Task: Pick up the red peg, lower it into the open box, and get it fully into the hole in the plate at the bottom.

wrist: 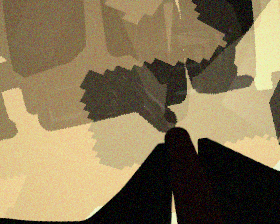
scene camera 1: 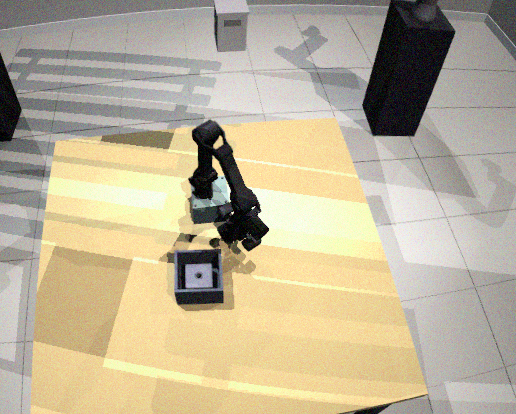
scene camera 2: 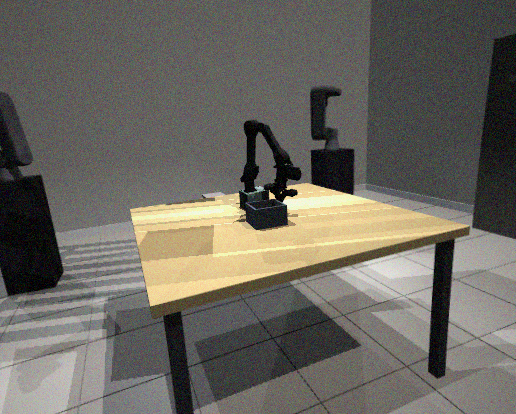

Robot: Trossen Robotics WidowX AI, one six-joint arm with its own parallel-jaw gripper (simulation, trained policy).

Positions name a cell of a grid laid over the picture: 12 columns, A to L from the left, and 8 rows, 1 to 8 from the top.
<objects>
dark box: scene camera 1 E5; scene camera 2 G5; not seen in the wrist view (out of frame)
</objects>
